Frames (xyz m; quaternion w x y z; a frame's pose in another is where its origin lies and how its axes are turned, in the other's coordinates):
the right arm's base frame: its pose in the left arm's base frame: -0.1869 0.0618 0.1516 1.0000 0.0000 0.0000 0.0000
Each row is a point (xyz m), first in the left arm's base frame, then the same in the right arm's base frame.
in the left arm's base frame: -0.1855 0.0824 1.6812
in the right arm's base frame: 0.0014 0.0206 1.5296
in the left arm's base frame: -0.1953 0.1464 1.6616
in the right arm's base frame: -0.0084 0.0846 1.5100
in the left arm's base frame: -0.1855 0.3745 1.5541
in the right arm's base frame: 0.0014 0.3127 1.4025
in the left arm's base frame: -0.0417 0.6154 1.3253
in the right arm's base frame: 0.1452 0.5536 1.1737
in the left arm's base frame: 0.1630 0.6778 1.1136
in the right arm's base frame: 0.3499 0.6160 0.9620
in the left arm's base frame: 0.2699 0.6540 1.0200
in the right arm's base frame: 0.4568 0.5922 0.8684
